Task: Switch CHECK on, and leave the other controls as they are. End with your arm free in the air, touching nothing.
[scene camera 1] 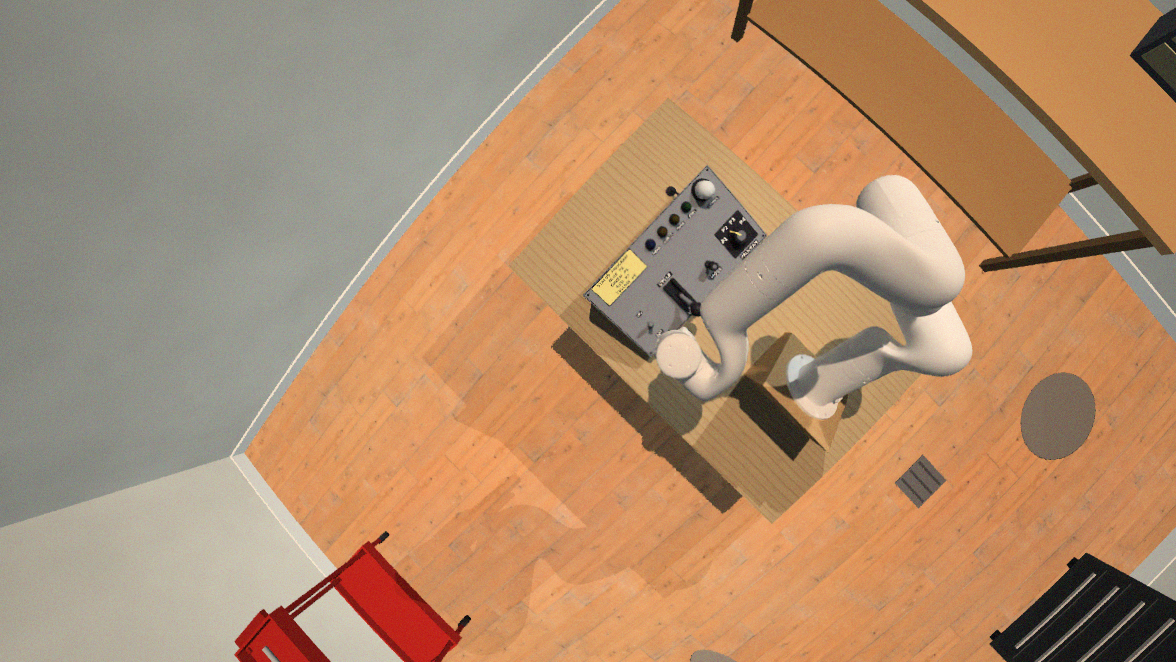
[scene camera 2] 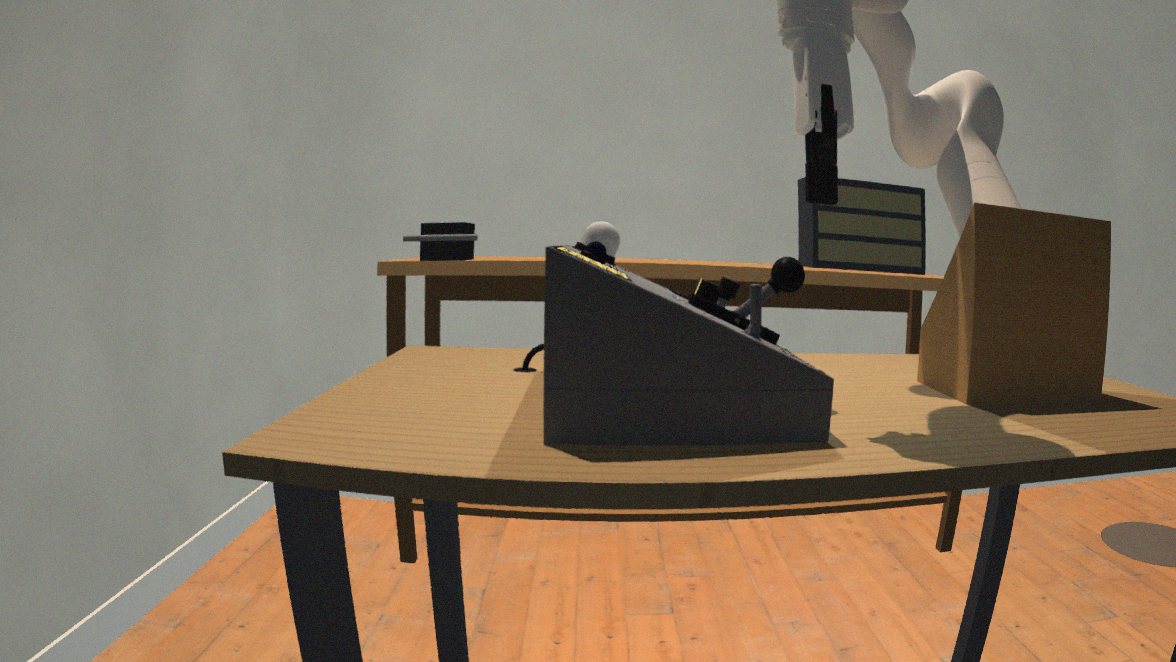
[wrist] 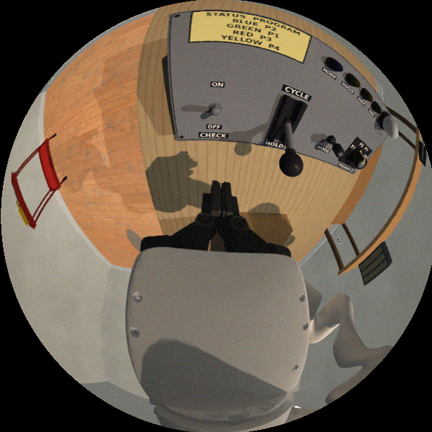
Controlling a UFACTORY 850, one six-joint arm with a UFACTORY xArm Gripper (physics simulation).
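The CHECK toggle (scene camera 1: 650, 327) (scene camera 2: 755, 310) (wrist: 215, 109) is a small grey lever low on the sloped grey control box (scene camera 1: 613, 316) (scene camera 2: 683, 361) (wrist: 240, 75). In scene camera 2 it stands vertical, so against the slope it leans up the panel, towards the ON label (wrist: 217, 84). My gripper (scene camera 2: 821, 200) (wrist: 218, 192) is shut and empty, pointing down in the air above and in front of the box's lower edge, apart from the toggle. The arm hides the gripper in scene camera 1. The black-balled CYCLE lever (scene camera 2: 787, 273) (wrist: 291, 164) leans towards the HOLD end.
The MODE switch (scene camera 1: 711, 267) (wrist: 334, 145) and PROGRAM knob (scene camera 1: 740, 236) (wrist: 357, 159) are right of CYCLE. Several coloured lamps and a white dome (scene camera 1: 704, 189) (scene camera 2: 601, 236) line the upper panel. A brown pedestal (scene camera 2: 1036, 304) stands on the table (scene camera 2: 411, 411) by the arm's base.
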